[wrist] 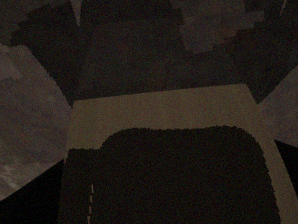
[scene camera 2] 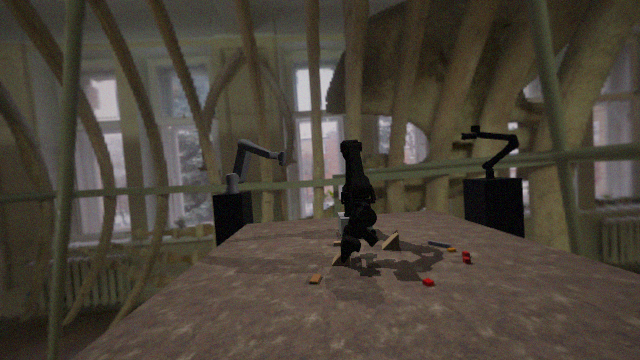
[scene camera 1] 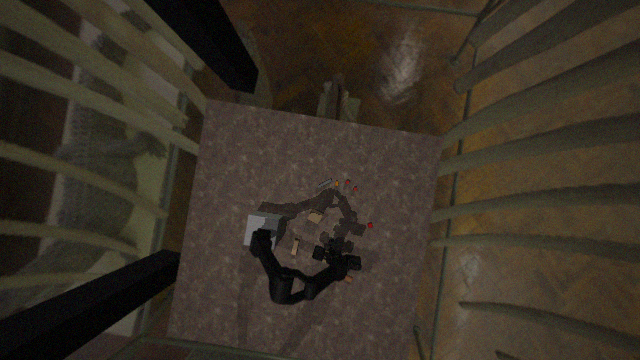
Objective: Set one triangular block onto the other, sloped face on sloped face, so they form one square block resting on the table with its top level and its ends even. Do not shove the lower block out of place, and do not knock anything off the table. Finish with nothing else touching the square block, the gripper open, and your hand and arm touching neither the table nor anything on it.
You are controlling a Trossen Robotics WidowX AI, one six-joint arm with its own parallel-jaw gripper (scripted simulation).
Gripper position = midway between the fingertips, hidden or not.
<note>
I see my gripper [scene camera 2: 343, 258].
My gripper is seen too in the wrist view [wrist: 166, 151].
</note>
